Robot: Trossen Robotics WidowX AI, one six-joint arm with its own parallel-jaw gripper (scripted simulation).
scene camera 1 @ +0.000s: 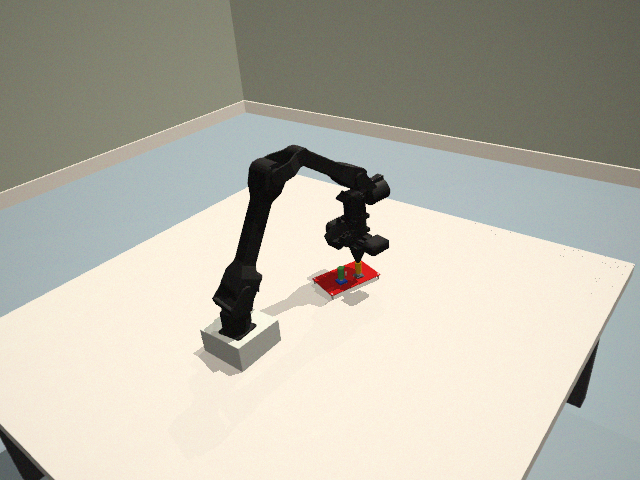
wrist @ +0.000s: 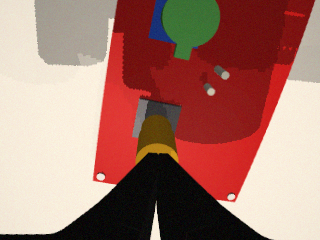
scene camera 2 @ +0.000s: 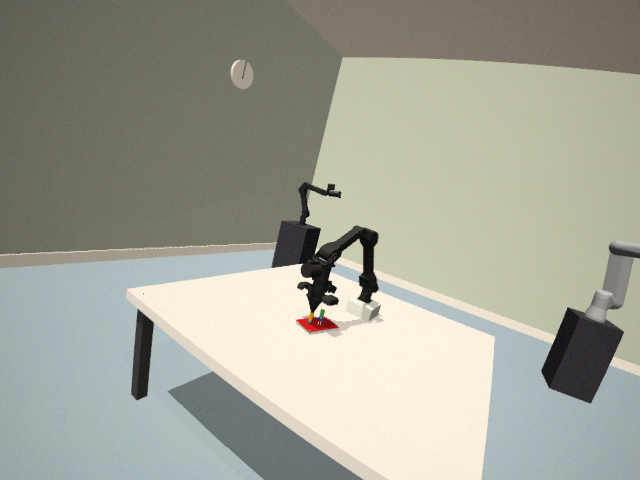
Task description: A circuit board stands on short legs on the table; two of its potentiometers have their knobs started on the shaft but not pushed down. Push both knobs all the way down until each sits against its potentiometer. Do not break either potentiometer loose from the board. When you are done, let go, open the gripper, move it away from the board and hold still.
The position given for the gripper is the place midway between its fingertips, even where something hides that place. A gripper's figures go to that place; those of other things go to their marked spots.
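The gripper [wrist: 157, 162] is 10 cm from the lens, and there's an orange knob [wrist: 156, 136] that's 10 cm from the lens too.
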